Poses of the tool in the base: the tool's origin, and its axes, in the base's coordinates. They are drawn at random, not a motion.
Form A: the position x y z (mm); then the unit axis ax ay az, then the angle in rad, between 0 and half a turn.
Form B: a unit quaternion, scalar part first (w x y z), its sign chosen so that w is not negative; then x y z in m. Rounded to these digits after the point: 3 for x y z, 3 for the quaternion.
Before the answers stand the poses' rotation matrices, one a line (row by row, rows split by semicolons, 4 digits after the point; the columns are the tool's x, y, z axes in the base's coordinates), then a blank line. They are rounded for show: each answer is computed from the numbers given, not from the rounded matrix.
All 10 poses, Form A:
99, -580, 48, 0.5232, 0.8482, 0.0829, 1.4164
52, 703, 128, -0.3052, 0.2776, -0.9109, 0.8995
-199, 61, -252, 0.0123, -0.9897, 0.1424, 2.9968
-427, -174, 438, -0.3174, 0.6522, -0.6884, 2.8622
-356, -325, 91, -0.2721, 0.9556, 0.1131, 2.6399
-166, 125, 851, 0.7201, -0.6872, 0.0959, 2.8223
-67, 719, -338, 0.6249, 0.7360, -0.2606, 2.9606
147, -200, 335, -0.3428, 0.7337, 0.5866, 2.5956
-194, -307, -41, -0.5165, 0.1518, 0.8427, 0.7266
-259, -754, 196, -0.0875, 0.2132, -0.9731, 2.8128
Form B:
0.3854 0.2936 0.8748; 0.4574 0.7626 -0.4575; -0.8014 0.5765 0.1596
0.6572 0.6812 0.3225; -0.7453 0.6511 0.1434; -0.1123 -0.3346 0.9357
-0.9892 -0.0448 -0.1393; -0.0037 0.9594 -0.2822; 0.1463 -0.2786 -0.9492
-0.7636 -0.2161 0.6084; -0.5958 -0.1270 -0.7930; 0.2487 -0.9681 -0.0318
-0.7378 -0.5424 0.4018; -0.4336 0.8370 0.3337; -0.5173 0.0720 -0.8528
0.0614 -0.9948 -0.0811; -0.9346 -0.0288 -0.3545; 0.3503 0.0976 -0.9315
-0.2091 0.9591 -0.1905; 0.8653 0.0908 -0.4929; -0.4555 -0.2679 -0.8490
-0.6367 -0.7711 0.0080; -0.1619 0.1438 0.9763; -0.7540 0.6203 -0.2164
0.8148 -0.5796 -0.0091; 0.5400 0.7533 0.3754; -0.2108 -0.3108 0.9268
-0.9315 0.2779 0.2346; -0.3505 -0.8580 -0.3755; 0.0969 -0.4321 0.8966

0.760, 0.340, 0.552, 0.054, 0.099, -0.580, 0.048
0.901, -0.133, 0.121, -0.396, 0.052, 0.703, 0.128
0.072, 0.012, -0.987, 0.142, -0.199, 0.061, -0.252
0.139, -0.314, 0.646, -0.682, -0.427, -0.174, 0.438
0.248, -0.264, 0.926, 0.110, -0.356, -0.325, 0.091
0.159, 0.711, -0.678, 0.095, -0.166, 0.125, 0.851
0.090, 0.622, 0.733, -0.260, -0.067, 0.719, -0.338
0.270, -0.330, 0.707, 0.565, 0.147, -0.200, 0.335
0.935, -0.184, 0.054, 0.299, -0.194, -0.307, -0.041
0.164, -0.086, 0.210, -0.960, -0.259, -0.754, 0.196

